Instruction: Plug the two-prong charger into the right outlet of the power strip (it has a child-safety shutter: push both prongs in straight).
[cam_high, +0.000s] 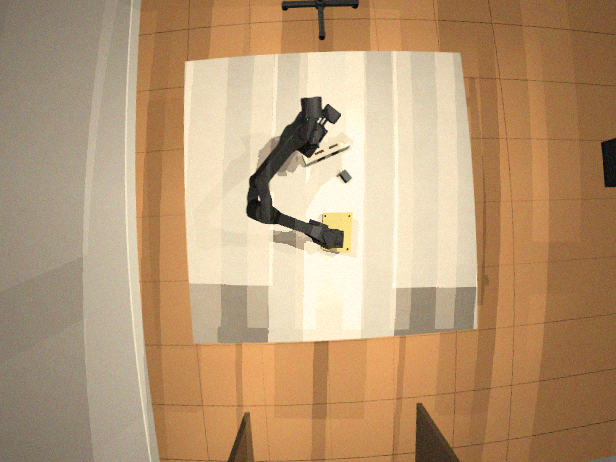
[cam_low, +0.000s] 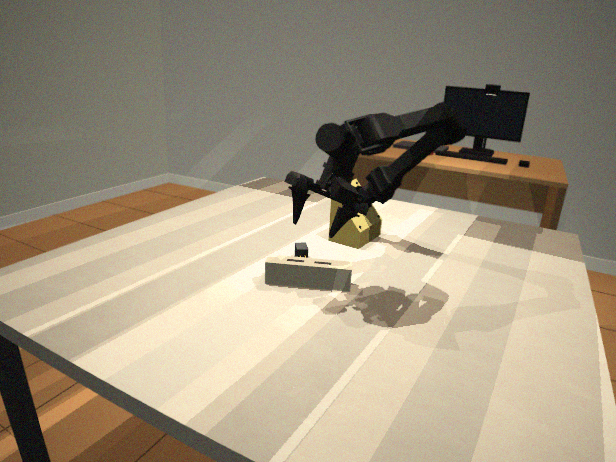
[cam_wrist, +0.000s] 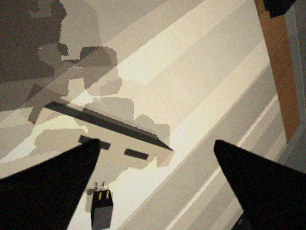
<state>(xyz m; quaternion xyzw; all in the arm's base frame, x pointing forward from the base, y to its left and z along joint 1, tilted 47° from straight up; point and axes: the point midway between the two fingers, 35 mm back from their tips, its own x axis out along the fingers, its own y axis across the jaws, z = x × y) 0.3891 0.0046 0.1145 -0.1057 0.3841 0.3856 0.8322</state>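
Right now the dark charger is 13 cm behind my gripper tip, 11 cm to the right of it and 13 cm below it.
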